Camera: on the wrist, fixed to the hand. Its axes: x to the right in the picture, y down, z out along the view.
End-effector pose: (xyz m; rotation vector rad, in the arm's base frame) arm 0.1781 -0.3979 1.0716 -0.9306 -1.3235 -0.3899
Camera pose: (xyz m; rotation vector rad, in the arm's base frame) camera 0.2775 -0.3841 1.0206 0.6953 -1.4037 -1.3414
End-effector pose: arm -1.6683 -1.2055 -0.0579 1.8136 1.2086 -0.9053
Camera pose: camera -1.5744 -1.1930 0.0030 -0.7747 -2.2779 1.2579
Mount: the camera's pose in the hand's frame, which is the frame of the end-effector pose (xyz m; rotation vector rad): -0.0195 0.0978 -0.0523 0.4068 0.4283 -1.5758
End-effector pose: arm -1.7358 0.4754 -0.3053 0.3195 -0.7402 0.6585
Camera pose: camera -1.7834 0.5662 -0.3518 0.9422 0.1952 -0.6419
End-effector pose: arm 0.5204 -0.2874 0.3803 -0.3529 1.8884 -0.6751
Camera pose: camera 0.4868 -0.1839 0.3513 -1.5456 1.4548 -2.2351
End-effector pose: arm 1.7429 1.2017 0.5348 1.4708 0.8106 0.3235
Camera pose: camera 1.7220 1.2396 0.6388 0.7089 2.1781 -0.7874
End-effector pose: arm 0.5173 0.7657 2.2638 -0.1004 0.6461 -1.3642
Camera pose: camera 0.5763 0.8218 2.1860 0.0424 0.5949 -3.0739
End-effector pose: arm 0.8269 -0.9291 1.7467 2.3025 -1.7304 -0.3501
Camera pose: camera 0.7505 -0.9343 1.8292 -3.0232 -0.4818 -0.2854
